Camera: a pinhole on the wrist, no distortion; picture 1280 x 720 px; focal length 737.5 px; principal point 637.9 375.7 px. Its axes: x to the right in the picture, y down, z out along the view. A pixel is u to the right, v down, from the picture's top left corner.
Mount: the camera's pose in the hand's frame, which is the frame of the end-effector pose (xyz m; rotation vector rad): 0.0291 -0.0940 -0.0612 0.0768 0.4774 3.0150
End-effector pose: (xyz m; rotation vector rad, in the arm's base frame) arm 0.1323 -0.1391 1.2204 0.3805 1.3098 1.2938
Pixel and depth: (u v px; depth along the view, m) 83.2 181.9 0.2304
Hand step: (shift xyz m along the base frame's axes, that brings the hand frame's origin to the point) 0.0485 0.2485 -0.0506
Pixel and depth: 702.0 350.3 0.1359
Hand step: 0.0720 0.0356 -0.0301
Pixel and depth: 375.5 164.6 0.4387
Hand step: 0.1391 0.3684 0.1086
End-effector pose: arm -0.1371 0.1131 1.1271 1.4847 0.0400 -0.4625
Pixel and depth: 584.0 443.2 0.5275
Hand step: -0.0208 -0.4624 0.0338
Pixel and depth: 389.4 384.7 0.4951
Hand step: 0.1149 -0.4507 0.0065
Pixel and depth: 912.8 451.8 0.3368
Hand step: -0.1438 -0.2427 0.0402
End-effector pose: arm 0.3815 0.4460 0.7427 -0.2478 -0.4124 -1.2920
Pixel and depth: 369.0 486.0 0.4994
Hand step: -0.0446 -0.0412 0.4875
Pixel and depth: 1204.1 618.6 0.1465
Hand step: -0.1132 0.0847 0.0499
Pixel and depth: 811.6 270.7 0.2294
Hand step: -0.0132 0.0697 0.1313
